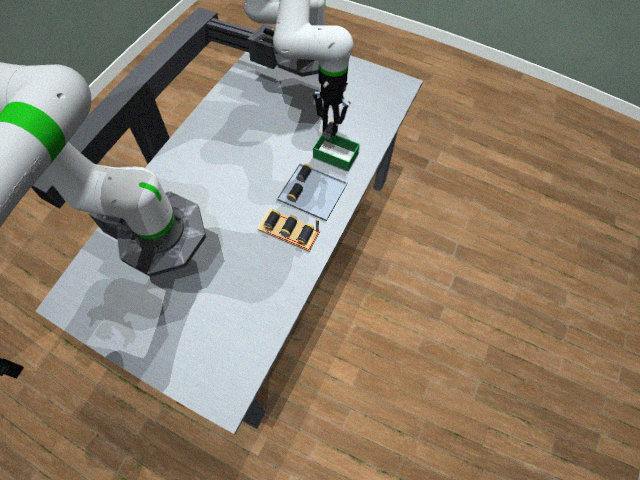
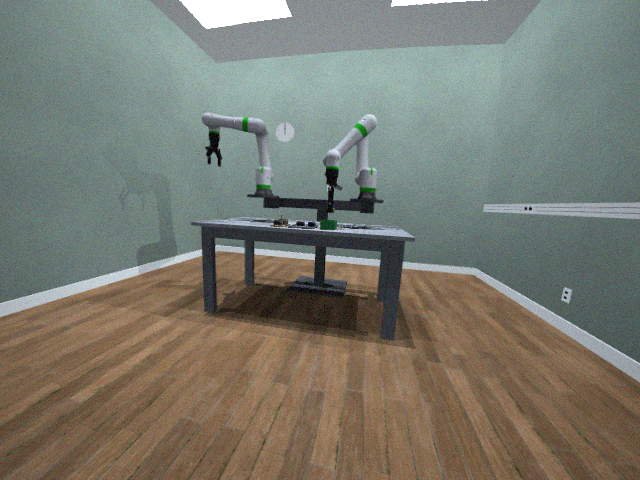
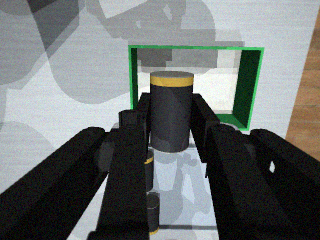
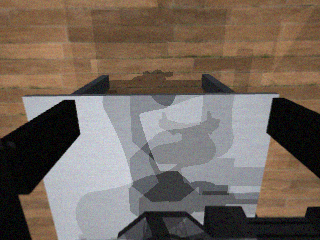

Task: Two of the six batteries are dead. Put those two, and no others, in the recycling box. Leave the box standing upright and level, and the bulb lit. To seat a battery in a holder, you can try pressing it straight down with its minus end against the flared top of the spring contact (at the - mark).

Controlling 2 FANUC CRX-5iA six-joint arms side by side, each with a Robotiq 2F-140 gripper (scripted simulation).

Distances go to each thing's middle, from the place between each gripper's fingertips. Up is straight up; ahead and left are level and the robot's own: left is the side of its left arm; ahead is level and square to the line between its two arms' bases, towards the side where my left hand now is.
I see my left gripper (image 1: 329, 131) 3 cm short of the tray (image 1: 321, 191), 19 cm to the left of it and 15 cm above it.
Right now the tray is 25 cm ahead of my right hand, 97 cm to the left of it and 50 cm below it.
